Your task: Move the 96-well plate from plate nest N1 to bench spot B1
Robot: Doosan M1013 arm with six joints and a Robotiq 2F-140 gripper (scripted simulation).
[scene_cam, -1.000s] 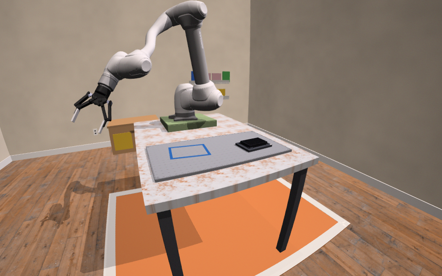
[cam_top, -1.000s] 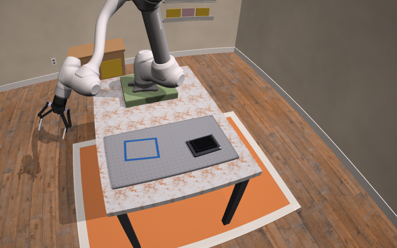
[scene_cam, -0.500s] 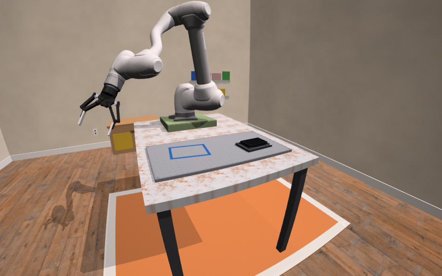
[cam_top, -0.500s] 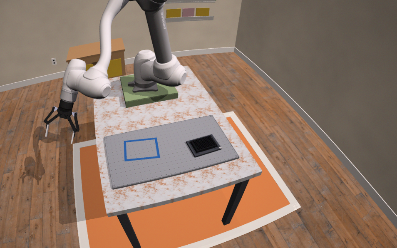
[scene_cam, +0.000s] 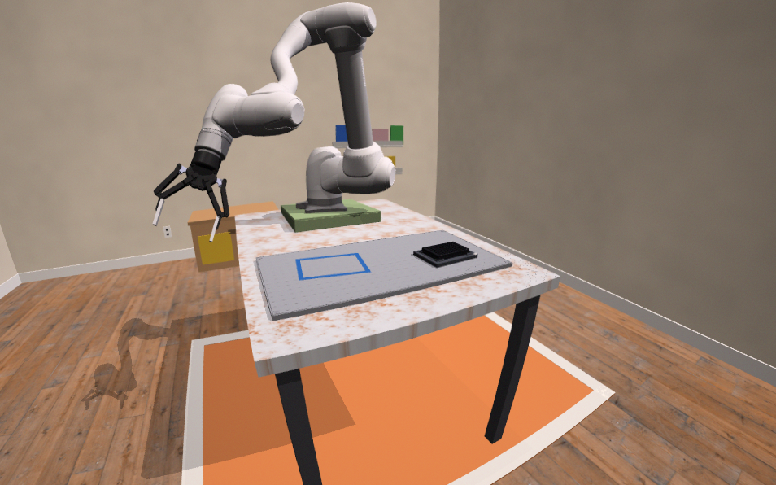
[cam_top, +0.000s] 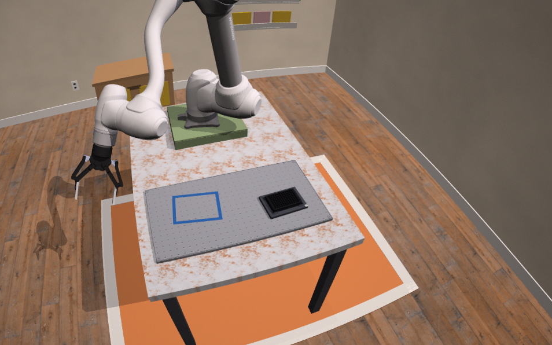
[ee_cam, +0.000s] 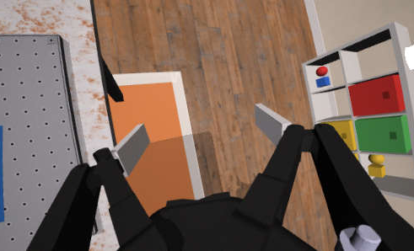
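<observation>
Now: the black 96-well plate 7 cm behind my hand, 72 cm to the left of it and 14 cm below it. Also, from my hand: dark plate nest: 7 cm behind, 72 cm to the left, 15 cm below.
</observation>
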